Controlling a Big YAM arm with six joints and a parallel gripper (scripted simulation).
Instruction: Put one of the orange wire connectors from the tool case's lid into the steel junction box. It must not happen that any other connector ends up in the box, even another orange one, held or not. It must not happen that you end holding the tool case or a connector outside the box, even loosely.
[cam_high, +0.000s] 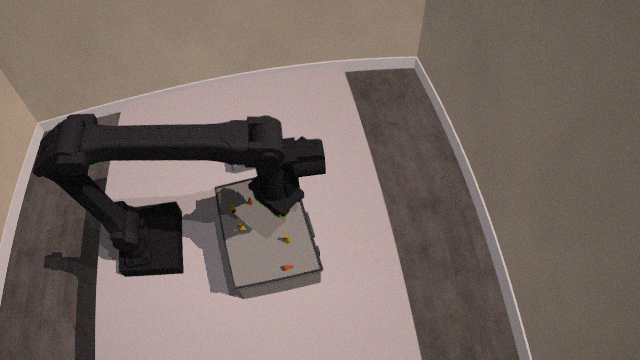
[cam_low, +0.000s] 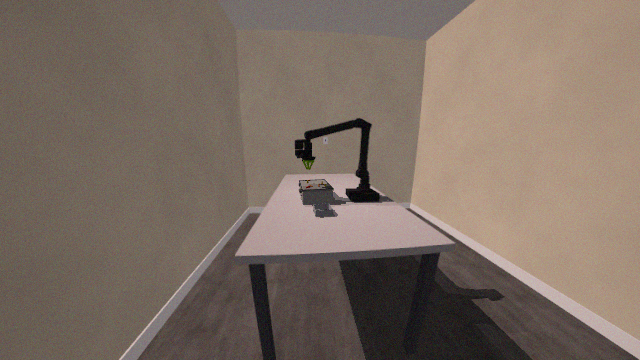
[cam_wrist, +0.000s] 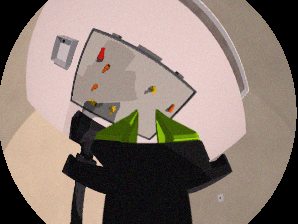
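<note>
Right now my hand is 15 cm above the tool case, 4 cm to the right of it and 4 cm past it. Also, from my hand: red connector 13 cm to the left, 11 cm below, 2 cm ahead.
</note>
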